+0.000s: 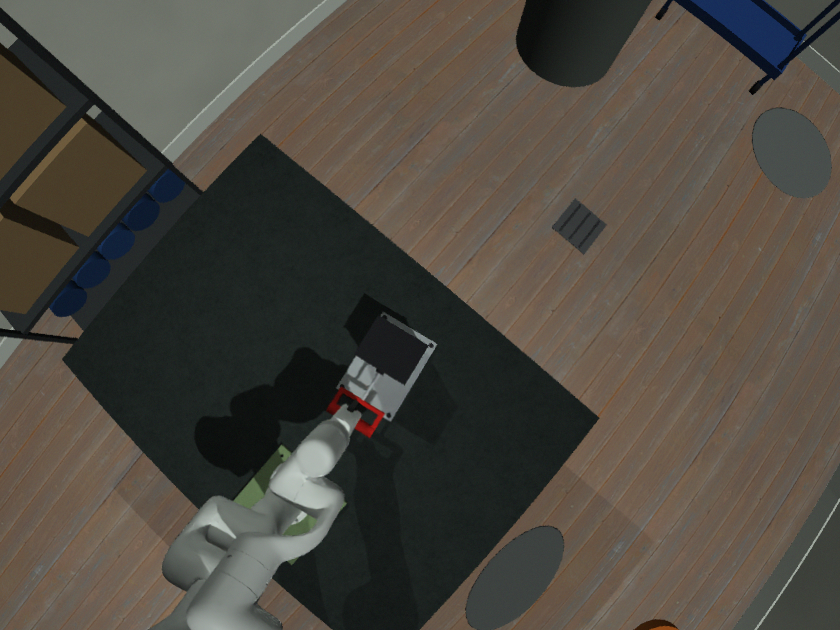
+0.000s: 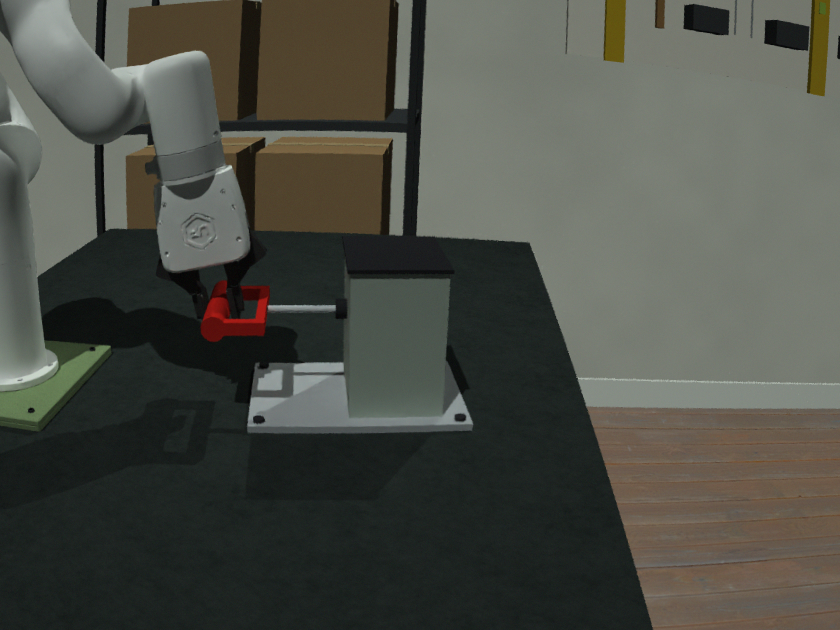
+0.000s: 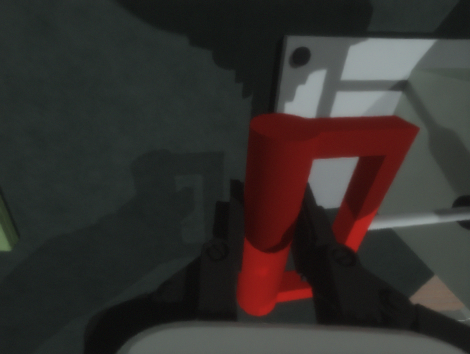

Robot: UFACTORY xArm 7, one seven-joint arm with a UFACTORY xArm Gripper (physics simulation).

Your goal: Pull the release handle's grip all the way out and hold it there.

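Observation:
The release handle's red grip (image 1: 367, 428) (image 2: 214, 320) (image 3: 275, 175) is a thick round bar on a rectangular red frame. My gripper (image 1: 351, 408) (image 2: 218, 308) (image 3: 265, 199) points down and is shut on this bar, one finger on the outer side and one inside the frame's opening. A long stretch of pale rod (image 2: 301, 308) (image 3: 420, 218) shows between the frame and the grey-green housing (image 2: 396, 345). The housing has a black top (image 1: 393, 349) and stands on a light base plate (image 1: 401, 401) (image 2: 308, 406) (image 3: 380, 57). The grip hangs above the table, beyond the plate's edge.
The arm's green mounting plate (image 1: 257, 484) (image 2: 71, 369) lies on the dark table (image 1: 223, 237) (image 2: 407, 542). A rack (image 2: 413, 169) with cardboard boxes (image 2: 325, 61) stands behind the table. A dark bin (image 1: 576, 40) and a blue cart (image 1: 749, 33) are farther off.

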